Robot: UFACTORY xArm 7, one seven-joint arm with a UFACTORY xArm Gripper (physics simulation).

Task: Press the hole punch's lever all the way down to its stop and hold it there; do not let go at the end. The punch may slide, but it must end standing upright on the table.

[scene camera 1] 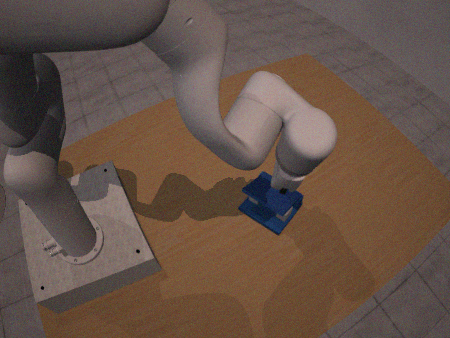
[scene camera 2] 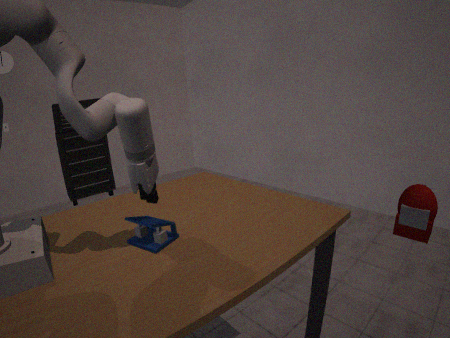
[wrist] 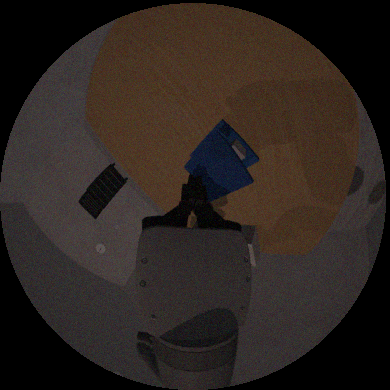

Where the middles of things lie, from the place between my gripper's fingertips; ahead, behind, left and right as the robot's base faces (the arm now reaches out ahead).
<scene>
The blue lever (scene camera 1: 260,189) lies 2 cm behind my hand and 6 cm below it. Also, from my hand: blue hole punch (scene camera 1: 252,208) 2 cm behind, 8 cm below.
</scene>
